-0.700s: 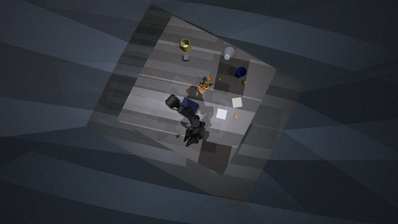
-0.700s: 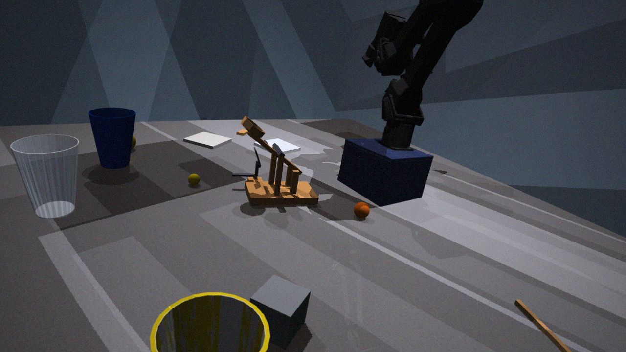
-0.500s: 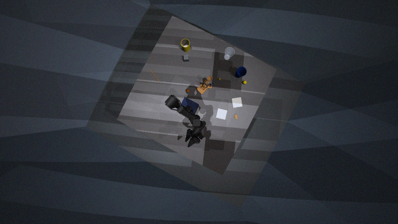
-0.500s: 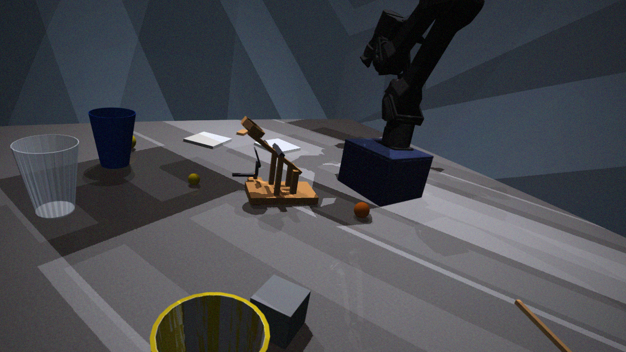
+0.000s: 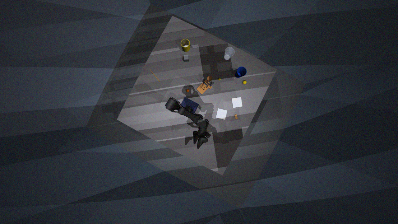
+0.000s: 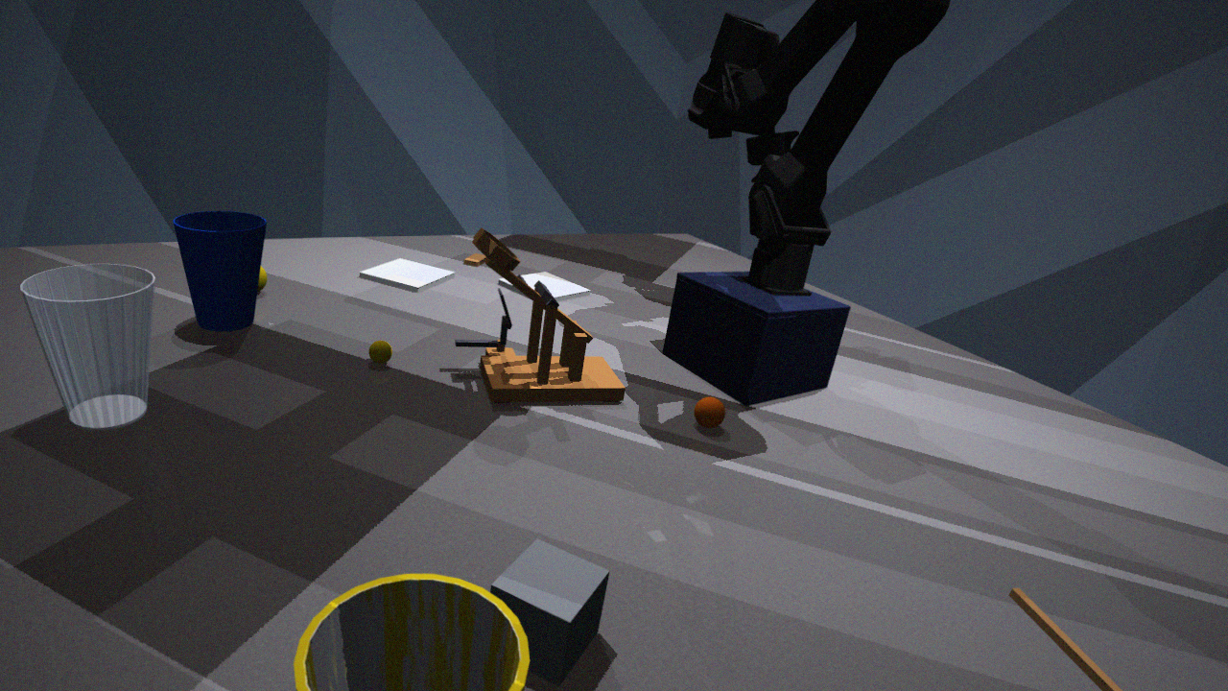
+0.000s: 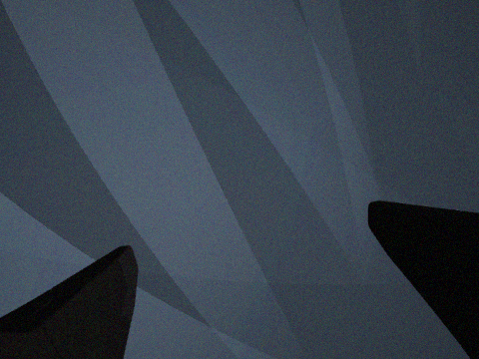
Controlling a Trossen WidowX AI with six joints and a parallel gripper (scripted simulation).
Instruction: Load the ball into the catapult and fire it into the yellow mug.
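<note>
Right now the wooden catapult is 490 mm ahead of my gripper tip, 240 mm to the left of it and 260 mm below it. Also, from my gripper tip: blue cup: 790 mm ahead, 60 mm to the left, 300 mm below; orange ball: 330 mm ahead, 370 mm to the left, 310 mm below; small brown block: 420 mm ahead, 200 mm to the right, 330 mm below.
</note>
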